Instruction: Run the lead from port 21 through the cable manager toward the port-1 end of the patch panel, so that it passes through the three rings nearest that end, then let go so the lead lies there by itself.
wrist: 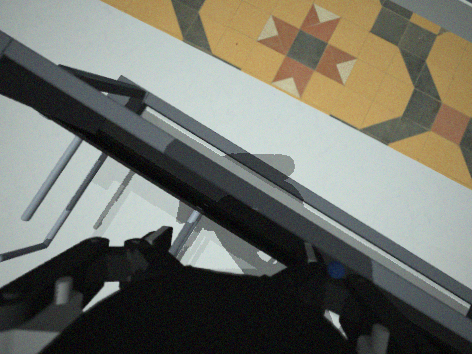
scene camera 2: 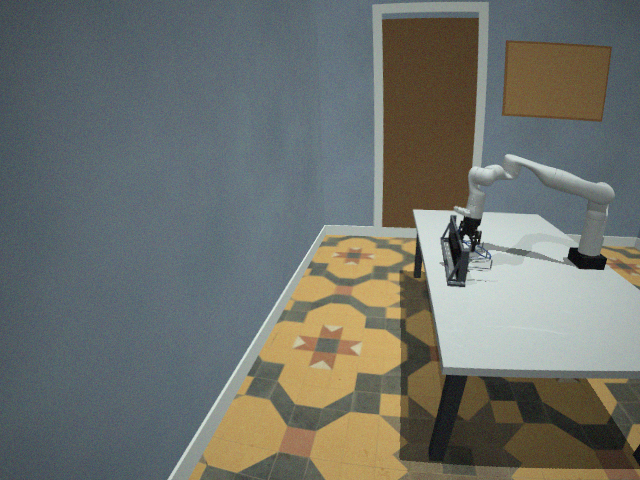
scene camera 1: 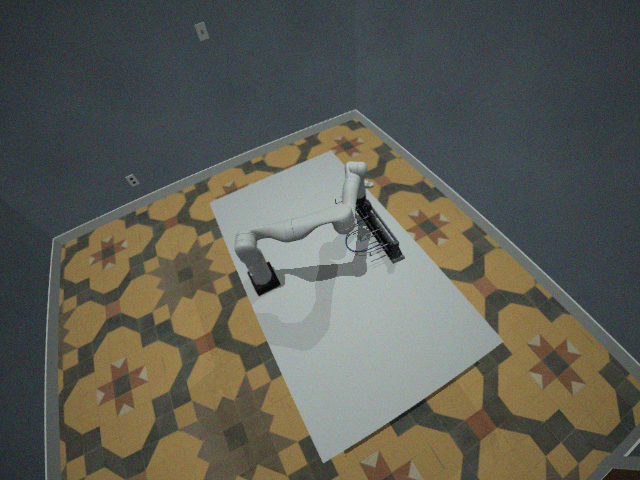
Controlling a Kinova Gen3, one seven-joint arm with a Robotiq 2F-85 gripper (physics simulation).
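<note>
A dark patch panel stands on edge on the white table, near its far edge. Thin grey rings of the cable manager stick out from its face on the arm's side. A blue lead loops from the panel down onto the table. In the wrist view its blue end shows at the panel's face, beside my right finger. My gripper points down at the panel's face, open wide, with nothing between the fingers.
The arm's base stands at the table's left side, and the forearm stretches over the table toward the panel. The table edge runs just behind the panel, with patterned floor beyond. A brown door is in the far wall.
</note>
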